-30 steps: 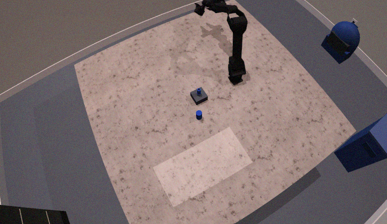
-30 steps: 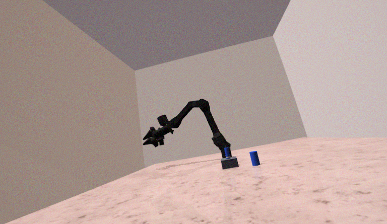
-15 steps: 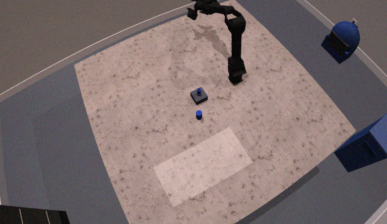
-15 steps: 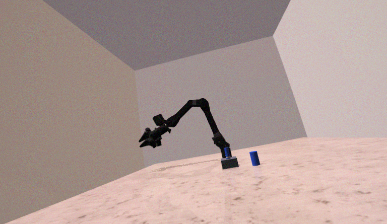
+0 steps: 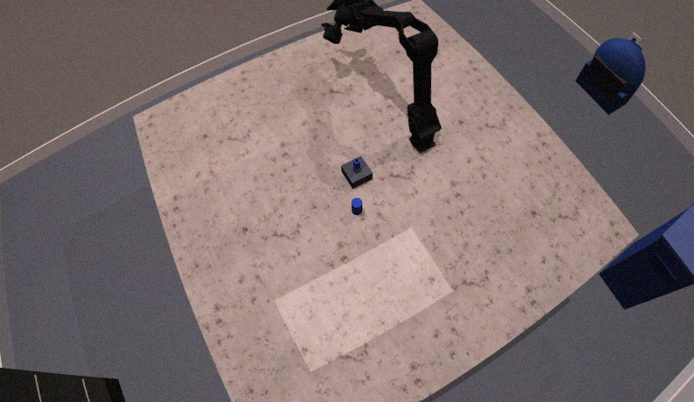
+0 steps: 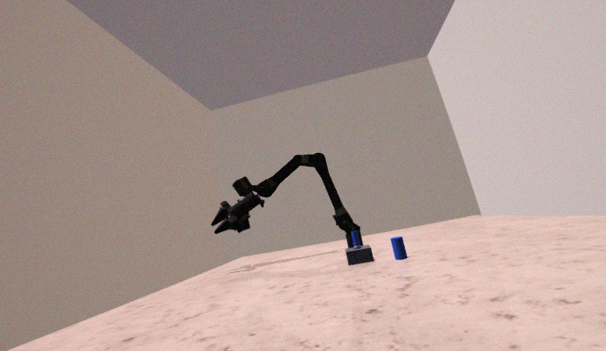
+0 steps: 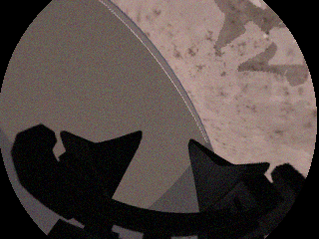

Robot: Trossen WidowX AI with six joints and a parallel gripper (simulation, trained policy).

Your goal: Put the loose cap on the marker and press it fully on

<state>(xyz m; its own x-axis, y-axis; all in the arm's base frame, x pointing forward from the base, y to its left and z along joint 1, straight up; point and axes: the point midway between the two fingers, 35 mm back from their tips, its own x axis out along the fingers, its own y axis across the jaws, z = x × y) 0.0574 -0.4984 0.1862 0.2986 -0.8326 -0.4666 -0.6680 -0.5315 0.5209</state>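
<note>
Now: gripper tip 23 cm short of the blue cap, 63 cm to the right of it and 14 cm above it. Also, from my gripper tip: dark grey holder block: 17 cm ahead, 53 cm to the left, 15 cm below.
</note>
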